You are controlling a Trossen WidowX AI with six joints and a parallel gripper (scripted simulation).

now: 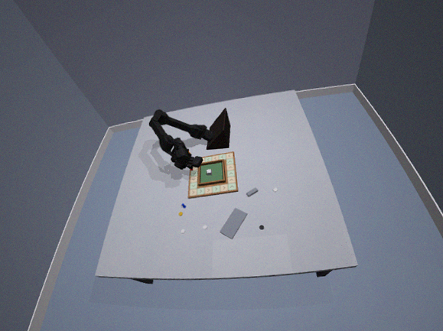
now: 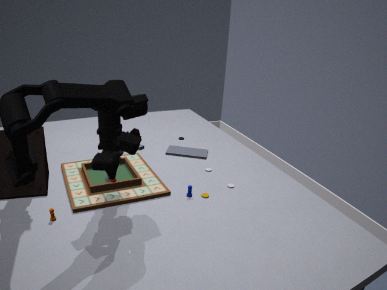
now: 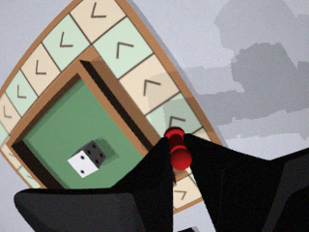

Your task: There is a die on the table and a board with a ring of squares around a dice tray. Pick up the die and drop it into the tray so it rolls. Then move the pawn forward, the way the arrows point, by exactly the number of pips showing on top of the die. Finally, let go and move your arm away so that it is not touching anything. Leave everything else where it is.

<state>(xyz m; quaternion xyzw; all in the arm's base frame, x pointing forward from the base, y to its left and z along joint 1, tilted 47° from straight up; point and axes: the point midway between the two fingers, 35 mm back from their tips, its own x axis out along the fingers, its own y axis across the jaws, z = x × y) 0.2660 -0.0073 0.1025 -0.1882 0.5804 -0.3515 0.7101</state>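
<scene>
Now: the white die 10 cm to the left of my gripper tip and 4 cm below it. From my gripper tip the other things lie so: red pawn 1 cm above; green dice tray 11 cm to the left, 6 cm below; orange pawn 17 cm behind, 7 cm to the right, 5 cm below.
</scene>
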